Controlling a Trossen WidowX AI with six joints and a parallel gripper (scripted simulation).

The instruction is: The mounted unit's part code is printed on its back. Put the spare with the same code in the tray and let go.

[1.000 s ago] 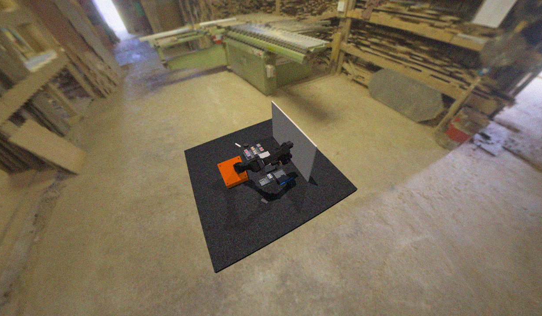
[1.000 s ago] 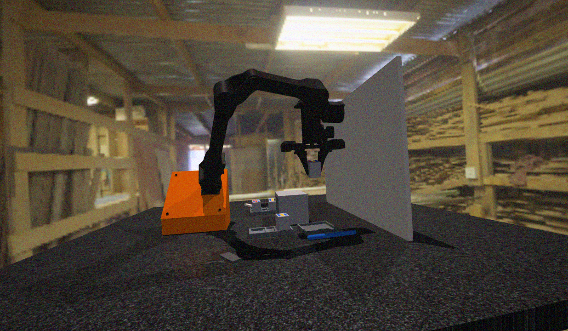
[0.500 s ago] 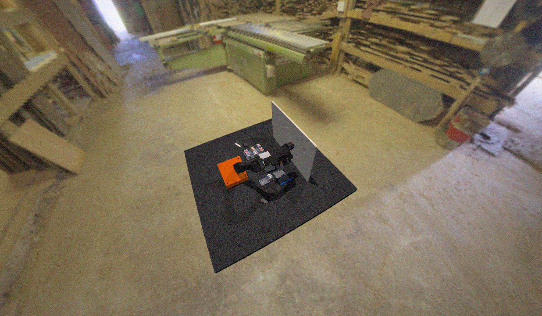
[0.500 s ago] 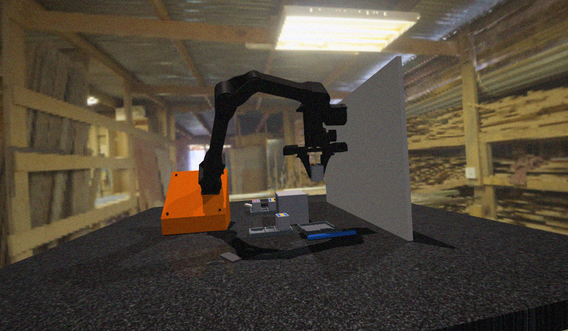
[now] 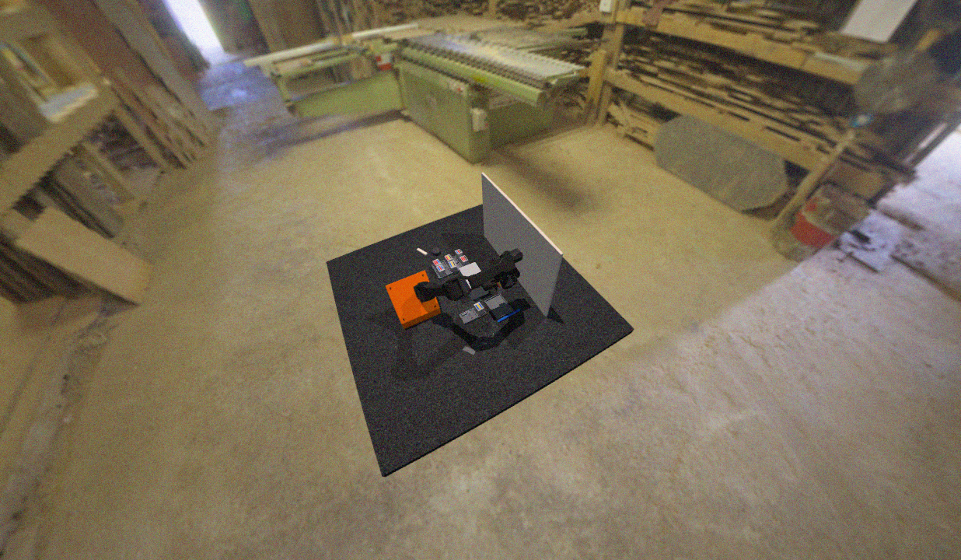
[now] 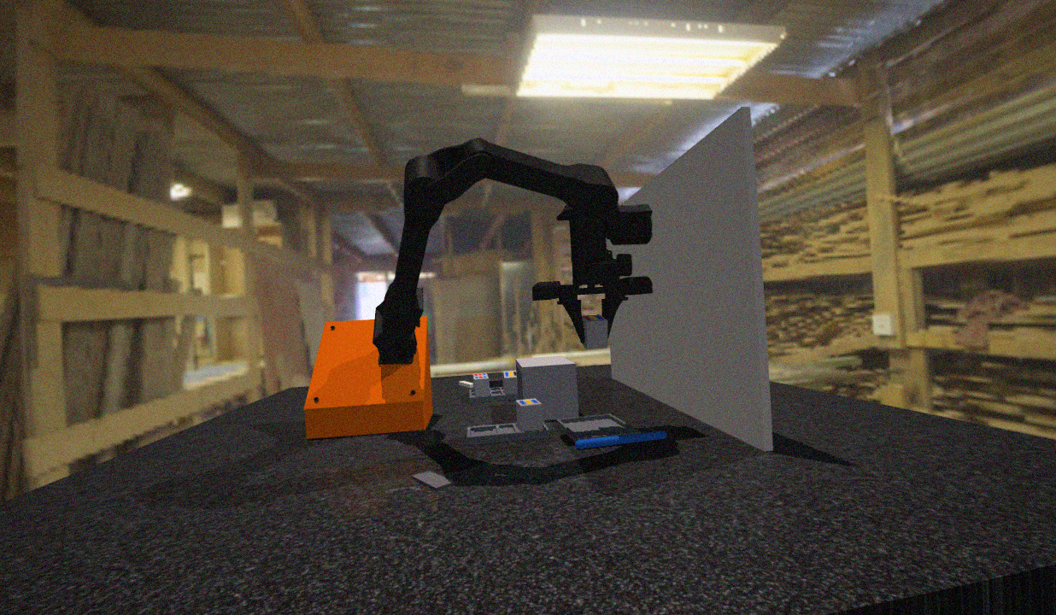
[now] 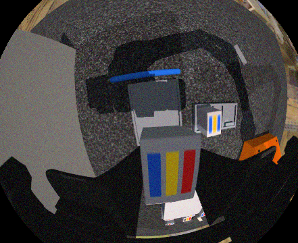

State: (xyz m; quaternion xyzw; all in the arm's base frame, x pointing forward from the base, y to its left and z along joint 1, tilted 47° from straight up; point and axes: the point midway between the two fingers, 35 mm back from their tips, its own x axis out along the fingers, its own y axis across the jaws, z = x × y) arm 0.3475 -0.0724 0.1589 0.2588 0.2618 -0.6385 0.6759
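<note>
The grey tray is 1 cm behind my gripper tip and 14 cm below it. Also, from my gripper tip: grey mounted unit (7 cm behind, 19 cm to the left, 9 cm below).
</note>
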